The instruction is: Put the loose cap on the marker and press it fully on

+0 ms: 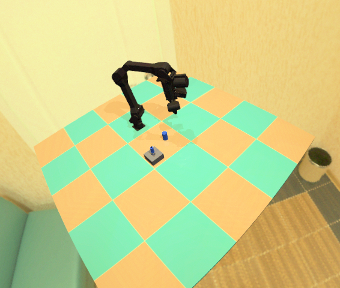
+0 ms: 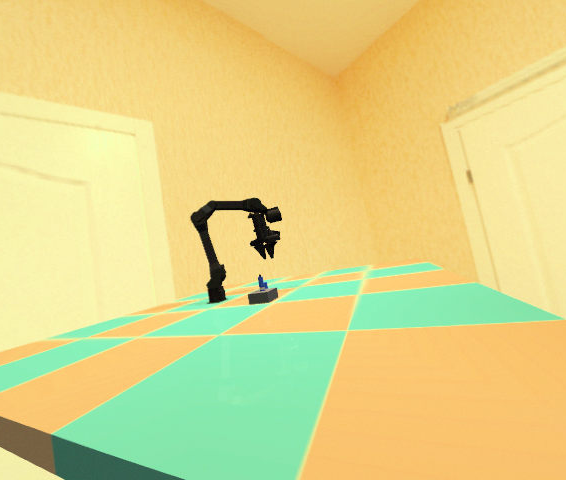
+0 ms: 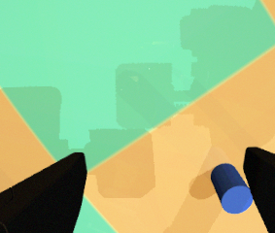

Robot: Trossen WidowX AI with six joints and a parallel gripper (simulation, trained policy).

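Now: the blue cap 110 mm below my gripper tip, 100 mm to the right of it and 10 mm ahead of it. Round my gripper tip: dark grey holder block: 230 mm to the right, 120 mm below, 70 mm ahead.
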